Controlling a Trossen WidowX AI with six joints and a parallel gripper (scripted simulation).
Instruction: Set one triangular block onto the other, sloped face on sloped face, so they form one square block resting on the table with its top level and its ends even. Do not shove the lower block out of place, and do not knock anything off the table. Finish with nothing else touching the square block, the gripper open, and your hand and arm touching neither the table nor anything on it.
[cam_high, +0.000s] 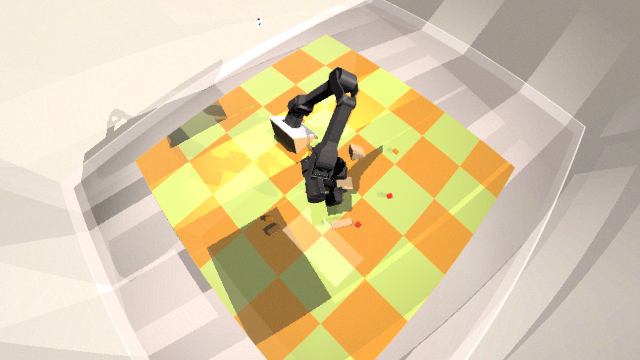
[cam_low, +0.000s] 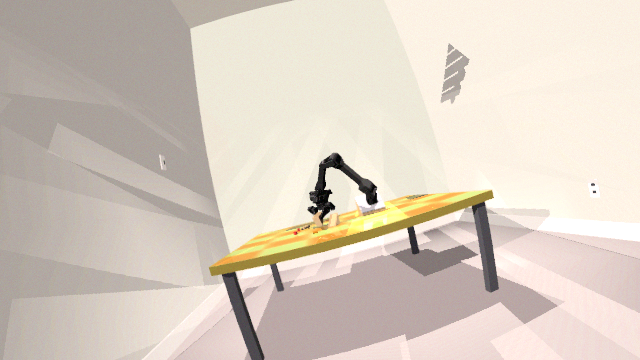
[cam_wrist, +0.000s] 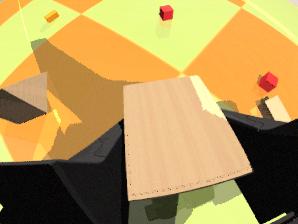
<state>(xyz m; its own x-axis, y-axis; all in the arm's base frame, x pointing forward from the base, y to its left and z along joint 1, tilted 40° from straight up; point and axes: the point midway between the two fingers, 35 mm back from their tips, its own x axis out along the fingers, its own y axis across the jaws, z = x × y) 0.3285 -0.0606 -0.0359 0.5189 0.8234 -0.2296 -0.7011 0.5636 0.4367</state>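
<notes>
Now: the tan triangular block 1 cm above my gripper tip. Round my gripper tip: flat tan piece: 9 cm behind, 30 cm to the right, 4 cm below.
</notes>
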